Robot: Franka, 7 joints.
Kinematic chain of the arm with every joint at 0, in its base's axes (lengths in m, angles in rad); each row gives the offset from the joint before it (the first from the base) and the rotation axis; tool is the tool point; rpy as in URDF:
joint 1: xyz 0 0 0.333 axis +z
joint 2: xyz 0 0 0 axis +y
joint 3: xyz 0 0 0.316 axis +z
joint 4: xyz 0.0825 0 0 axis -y
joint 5: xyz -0.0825 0 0.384 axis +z
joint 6: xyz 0 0 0 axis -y
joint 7: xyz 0.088 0 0 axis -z
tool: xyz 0 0 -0.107 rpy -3.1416 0 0
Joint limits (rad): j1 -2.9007..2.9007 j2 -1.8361..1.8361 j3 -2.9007..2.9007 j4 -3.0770..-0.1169 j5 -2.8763..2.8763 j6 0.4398..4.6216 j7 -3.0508..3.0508
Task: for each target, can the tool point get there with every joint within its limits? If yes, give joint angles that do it. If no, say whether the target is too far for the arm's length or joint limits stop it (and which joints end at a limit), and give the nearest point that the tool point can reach.
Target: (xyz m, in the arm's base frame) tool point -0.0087 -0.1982 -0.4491
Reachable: no: joint limits stop it (at a limit: joint 2) | nearest point -0.0093 -0.2110 -0.3559 | short by 0.094 m
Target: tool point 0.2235 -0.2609 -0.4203
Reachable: no: joint limits stop it (at a limit: joint 2) | nearest point 0.2194 -0.2561 -0.3580 | short by 0.063 m
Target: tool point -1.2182 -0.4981 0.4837
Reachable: no: too far | nearest point -0.7889 -0.3226 0.4306 | short by 0.467 m
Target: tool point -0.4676 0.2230 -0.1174
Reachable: yes | joints 2.0208 1.4003 0.4925 -1.7194 1.5852 2.1360 -0.1889
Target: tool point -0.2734 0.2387 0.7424
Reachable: yes | joints 1.8150 -0.5563 0.6106 -2.2783 -2.3394 1.0084 0.5437
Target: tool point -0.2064 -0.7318 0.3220
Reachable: yes | joints 1.6845 -1.5545 2.0530 -0.4810 2.0947 3.6992 -1.7137
